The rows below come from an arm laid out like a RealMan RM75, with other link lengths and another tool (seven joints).
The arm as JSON. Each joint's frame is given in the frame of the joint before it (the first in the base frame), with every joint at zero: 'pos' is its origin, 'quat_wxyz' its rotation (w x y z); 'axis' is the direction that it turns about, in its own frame. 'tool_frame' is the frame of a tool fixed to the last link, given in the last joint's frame.
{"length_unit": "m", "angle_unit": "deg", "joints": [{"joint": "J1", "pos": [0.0, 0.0, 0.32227], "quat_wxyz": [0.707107, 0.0, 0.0, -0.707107], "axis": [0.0, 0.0, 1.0]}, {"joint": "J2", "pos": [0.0, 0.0, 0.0], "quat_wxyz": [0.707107, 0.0, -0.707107, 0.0], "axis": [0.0, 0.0, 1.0]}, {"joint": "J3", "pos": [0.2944, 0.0, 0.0], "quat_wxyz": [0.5, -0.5, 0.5, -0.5], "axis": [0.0, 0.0, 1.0]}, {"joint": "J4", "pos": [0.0, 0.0, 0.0], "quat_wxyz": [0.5, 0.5, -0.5, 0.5], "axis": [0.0, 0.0, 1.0]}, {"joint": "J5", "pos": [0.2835, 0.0, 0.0], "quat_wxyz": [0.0, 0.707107, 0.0, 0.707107], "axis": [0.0, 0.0, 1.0]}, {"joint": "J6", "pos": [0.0, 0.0, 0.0], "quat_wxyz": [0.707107, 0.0, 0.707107, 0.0], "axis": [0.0, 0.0, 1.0]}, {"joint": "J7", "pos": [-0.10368, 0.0, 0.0], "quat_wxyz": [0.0, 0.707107, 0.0, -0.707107], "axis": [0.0, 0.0, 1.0]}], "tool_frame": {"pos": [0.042, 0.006, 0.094], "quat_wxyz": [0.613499, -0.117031, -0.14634, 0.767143]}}
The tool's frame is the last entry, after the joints.
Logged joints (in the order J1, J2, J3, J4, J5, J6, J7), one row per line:
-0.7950 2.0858 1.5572 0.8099 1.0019 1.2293 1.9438
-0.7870 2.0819 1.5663 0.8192 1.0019 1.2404 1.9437
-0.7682 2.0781 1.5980 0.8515 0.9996 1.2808 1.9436
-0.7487 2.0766 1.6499 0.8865 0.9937 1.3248 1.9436
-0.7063 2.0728 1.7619 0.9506 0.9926 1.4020 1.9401
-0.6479 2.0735 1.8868 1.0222 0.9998 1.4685 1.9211
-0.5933 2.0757 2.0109 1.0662 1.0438 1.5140 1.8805
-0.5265 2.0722 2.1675 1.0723 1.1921 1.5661 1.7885
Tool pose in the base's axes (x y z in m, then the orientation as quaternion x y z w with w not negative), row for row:
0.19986 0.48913 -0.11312 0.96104 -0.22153 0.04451 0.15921
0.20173 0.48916 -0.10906 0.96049 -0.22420 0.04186 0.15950
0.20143 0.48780 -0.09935 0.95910 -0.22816 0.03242 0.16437
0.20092 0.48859 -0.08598 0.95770 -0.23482 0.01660 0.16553
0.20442 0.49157 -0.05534 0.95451 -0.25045 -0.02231 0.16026
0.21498 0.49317 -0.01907 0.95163 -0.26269 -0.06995 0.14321
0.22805 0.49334 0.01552 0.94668 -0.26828 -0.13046 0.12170
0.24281 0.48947 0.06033 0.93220 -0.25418 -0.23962 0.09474
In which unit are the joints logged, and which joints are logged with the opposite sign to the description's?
The joints are logged in radians. Opposite sign: J1, J6.
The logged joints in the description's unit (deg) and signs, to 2 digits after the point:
45.55 119.51 89.22 46.40 57.40 -70.43 111.37
45.09 119.28 89.74 46.94 57.40 -71.07 111.37
44.01 119.07 91.56 48.79 57.27 -73.38 111.36
42.90 118.98 94.53 50.79 56.93 -75.91 111.36
40.47 118.76 100.95 54.47 56.87 -80.33 111.16
37.12 118.80 108.11 58.57 57.28 -84.14 110.07
33.99 118.93 115.22 61.09 59.81 -86.75 107.74
30.17 118.73 124.19 61.44 68.30 -89.73 102.47

